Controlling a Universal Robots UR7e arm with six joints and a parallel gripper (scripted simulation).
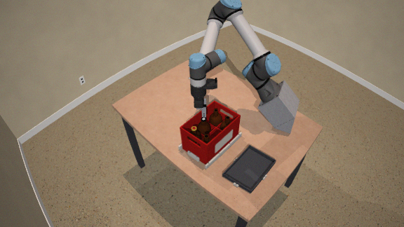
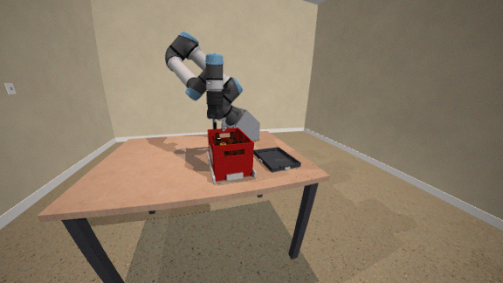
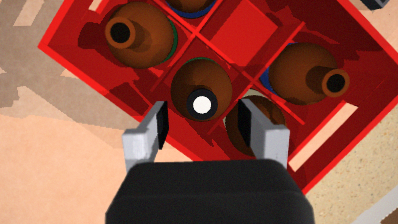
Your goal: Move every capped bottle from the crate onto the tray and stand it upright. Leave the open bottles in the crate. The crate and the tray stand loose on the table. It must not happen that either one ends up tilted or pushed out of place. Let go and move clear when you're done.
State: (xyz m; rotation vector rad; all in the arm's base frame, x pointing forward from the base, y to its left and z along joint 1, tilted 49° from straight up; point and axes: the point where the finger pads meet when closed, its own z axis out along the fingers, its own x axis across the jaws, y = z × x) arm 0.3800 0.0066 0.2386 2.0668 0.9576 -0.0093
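My gripper is now 14 cm above the white-capped bottle. The rest, counted from my hand: dark tray: 34 cm to the left, 21 cm below; then red crate: 14 cm below, 4 cm to the left.
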